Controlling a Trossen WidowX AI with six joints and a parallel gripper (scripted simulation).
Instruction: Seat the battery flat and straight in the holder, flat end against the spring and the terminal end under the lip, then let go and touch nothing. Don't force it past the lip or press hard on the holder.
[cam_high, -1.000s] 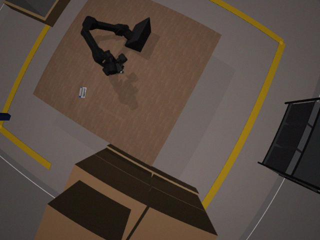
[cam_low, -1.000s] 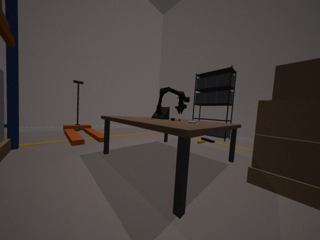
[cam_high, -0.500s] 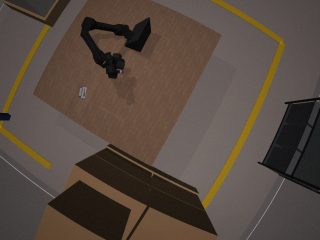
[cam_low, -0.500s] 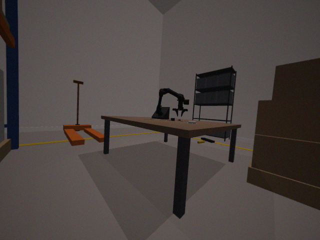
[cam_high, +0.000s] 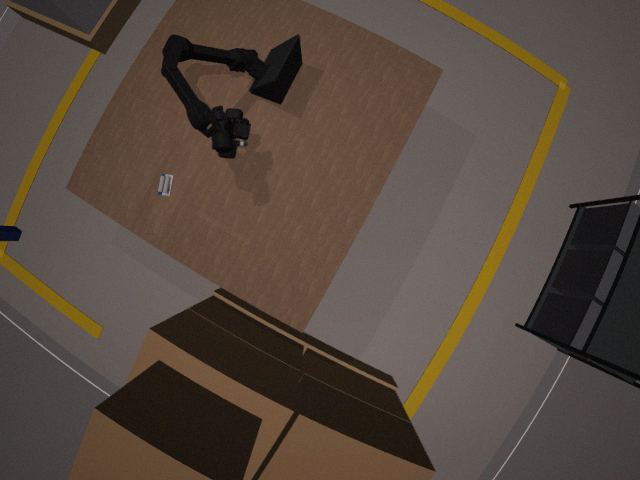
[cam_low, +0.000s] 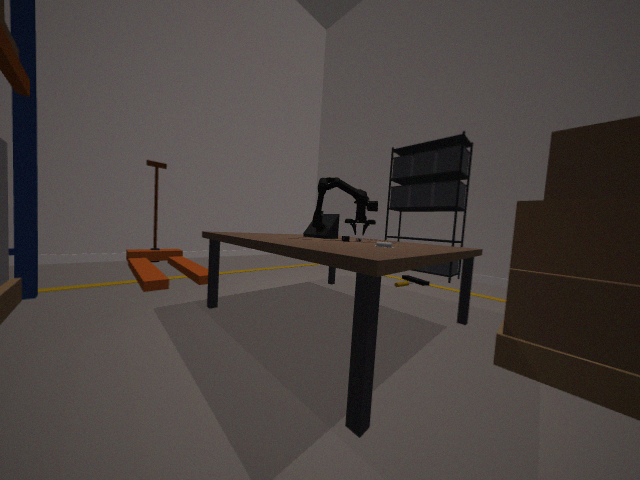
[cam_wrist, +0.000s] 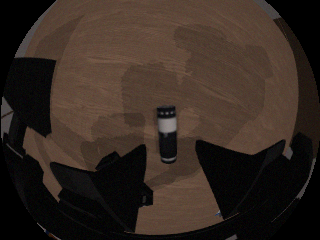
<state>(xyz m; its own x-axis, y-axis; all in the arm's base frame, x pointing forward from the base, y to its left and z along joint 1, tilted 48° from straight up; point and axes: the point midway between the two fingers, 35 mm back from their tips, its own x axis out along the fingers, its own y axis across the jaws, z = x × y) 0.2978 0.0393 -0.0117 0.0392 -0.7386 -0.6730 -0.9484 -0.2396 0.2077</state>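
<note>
Now: gripper tip 30 mm above the battery.
</note>
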